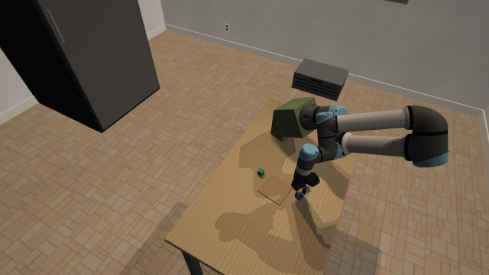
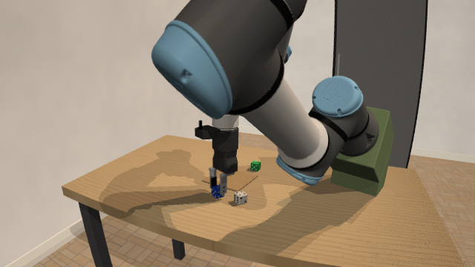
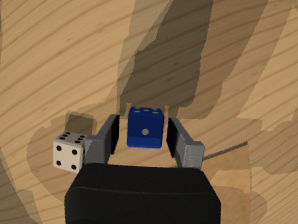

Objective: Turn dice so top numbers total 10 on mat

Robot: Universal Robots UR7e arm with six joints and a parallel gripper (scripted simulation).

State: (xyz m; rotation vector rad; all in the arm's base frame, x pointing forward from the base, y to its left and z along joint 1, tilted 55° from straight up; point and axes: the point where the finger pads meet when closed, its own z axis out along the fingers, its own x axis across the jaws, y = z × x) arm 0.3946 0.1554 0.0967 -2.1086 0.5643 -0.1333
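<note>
Right now the blue die is 2 cm below my hand. The rest, counted from my hand: tan mat: 13 cm to the right, 4 cm below, 3 cm ahead; then green die: 25 cm to the right, 2 cm below, 1 cm behind; then white die: 8 cm behind, 2 cm below.
</note>
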